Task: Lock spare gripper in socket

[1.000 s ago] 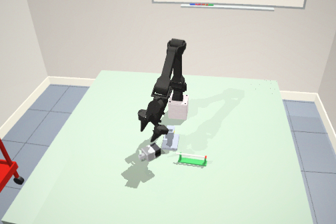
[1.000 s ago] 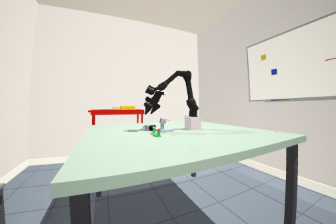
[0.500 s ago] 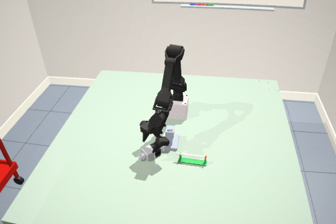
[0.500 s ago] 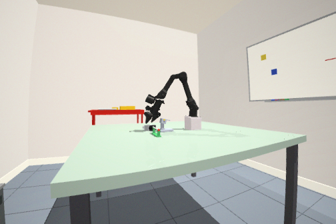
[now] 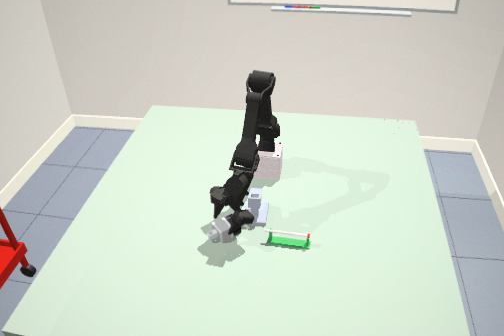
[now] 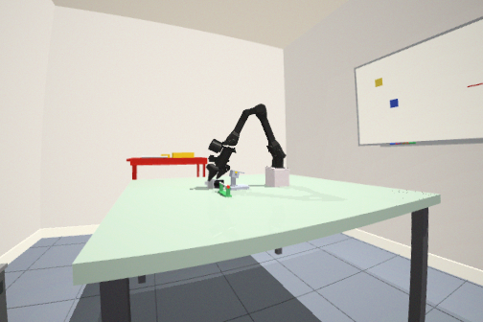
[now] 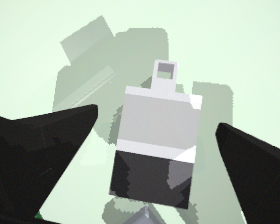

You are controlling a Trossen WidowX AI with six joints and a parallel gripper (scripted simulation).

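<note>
Right now my gripper tip is 20 mm above the spare gripper. Round my gripper tip: green rack: 20 mm ahead, 220 mm to the left, 20 mm below; grey-blue mount: 100 mm behind, 100 mm to the left, 10 mm above.
</note>
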